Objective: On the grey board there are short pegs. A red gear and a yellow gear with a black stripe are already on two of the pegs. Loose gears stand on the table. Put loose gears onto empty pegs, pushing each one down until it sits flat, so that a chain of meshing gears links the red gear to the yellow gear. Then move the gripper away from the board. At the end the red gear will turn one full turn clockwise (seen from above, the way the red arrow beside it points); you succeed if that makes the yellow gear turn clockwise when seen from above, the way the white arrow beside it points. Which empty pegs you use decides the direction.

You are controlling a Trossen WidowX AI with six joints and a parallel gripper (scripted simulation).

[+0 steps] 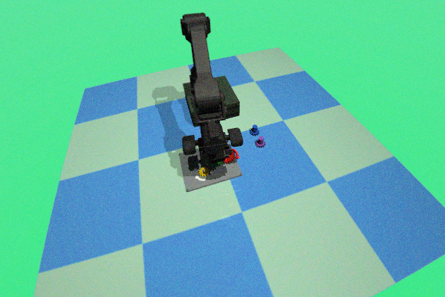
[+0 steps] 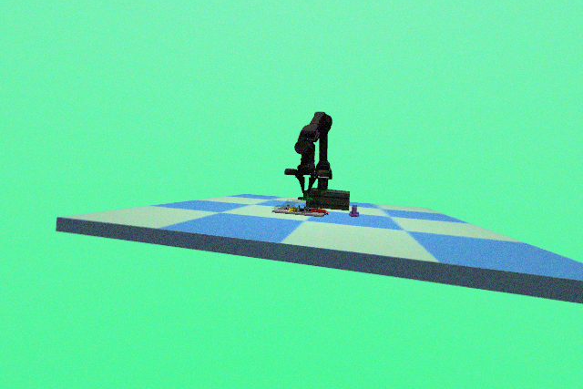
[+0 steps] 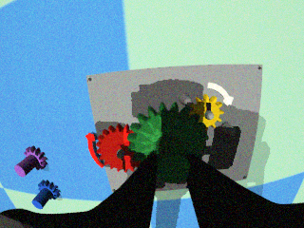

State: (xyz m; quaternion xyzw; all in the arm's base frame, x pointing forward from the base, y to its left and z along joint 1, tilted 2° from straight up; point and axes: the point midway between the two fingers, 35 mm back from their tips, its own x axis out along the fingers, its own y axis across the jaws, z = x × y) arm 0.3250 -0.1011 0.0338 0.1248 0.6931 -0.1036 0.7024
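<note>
Right now the red gear is 70 mm below my gripper tip, 60 mm to the left of it and 20 mm behind it. The rest, counted from my gripper tip: white arrow: 80 mm below, 70 mm to the right, 10 mm ahead; red arrow: 100 mm to the left, 80 mm below, 20 mm behind; green gear: 10 mm below.
</note>
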